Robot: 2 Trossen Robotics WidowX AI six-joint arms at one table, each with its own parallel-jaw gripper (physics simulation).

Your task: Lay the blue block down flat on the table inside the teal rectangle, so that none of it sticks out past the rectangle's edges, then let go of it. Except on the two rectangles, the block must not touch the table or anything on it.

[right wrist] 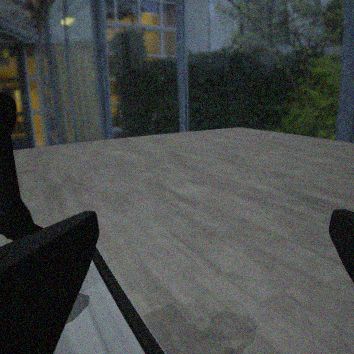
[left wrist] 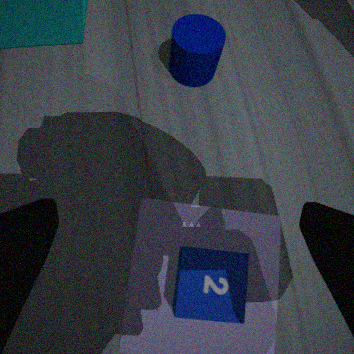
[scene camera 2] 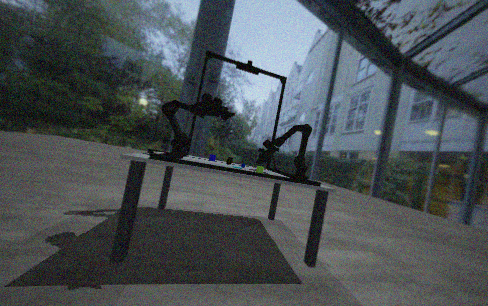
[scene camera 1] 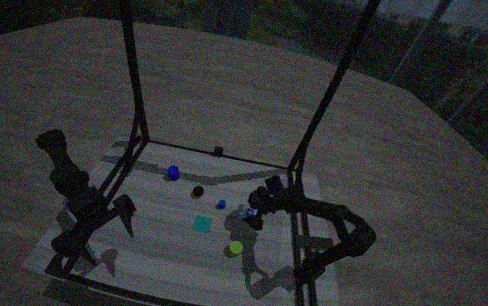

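Where they show: left gripper, between the fingertips: (left wrist: 181, 212) (scene camera 2: 256, 163) (scene camera 1: 245, 210); right gripper, between the fingertips: (right wrist: 214, 222) (scene camera 2: 231, 111) (scene camera 1: 114, 250); left arm's base, origin of its link: (scene camera 2: 299, 177) (scene camera 1: 304, 275); right arm's base, origin of its link: (scene camera 2: 176, 154).
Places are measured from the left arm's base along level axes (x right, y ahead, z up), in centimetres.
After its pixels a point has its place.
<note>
The blue block (scene camera 1: 250, 213) {x 30.3, y 15.8, z 0.0 cm} (left wrist: 210, 285) {x 30.7, y 15.8, z 0.0 cm}, marked with a white 2, lies on the pale lavender rectangle (left wrist: 262, 332) {x 32.3, y 12.0, z -1.8 cm}. The teal rectangle (scene camera 1: 202, 223) {x 28.5, y 37.5, z -1.8 cm} (left wrist: 40, 22) {x 28.1, y 36.2, z -1.8 cm} lies flat to the left of it in scene camera 1, with no block on it. My left gripper (scene camera 1: 254, 210) {x 30.5, y 19.0, z 3.4 cm} (left wrist: 181, 212) {x 30.5, y 19.0, z 3.4 cm} is open and empty. In the left wrist view its fingers stand wide, one to each side of the block, and the block shows low between them, not gripped. My right gripper (scene camera 1: 114, 250) {x 8.3, y 59.0, z 32.4 cm} (right wrist: 214, 222) {x 8.3, y 59.0, z 32.4 cm} is open and empty, at the left in scene camera 1, far from the block.
A small blue cylinder (scene camera 1: 222, 204) {x 35.5, y 28.1, z 1.2 cm} (left wrist: 196, 50) {x 35.6, y 26.9, z 1.2 cm} stands between the lavender rectangle and a dark round object (scene camera 1: 198, 191) {x 42.2, y 38.5, z 2.6 cm}. A larger blue cylinder (scene camera 1: 173, 173) {x 52.3, y 50.0, z 3.4 cm} stands farther back. A green cylinder (scene camera 1: 236, 247) {x 15.2, y 25.6, z 2.5 cm} stands nearer the front. Dark frame posts (scene camera 1: 296, 235) {x 16.6, y -2.5, z 0.5 cm} rise beside the left arm.
</note>
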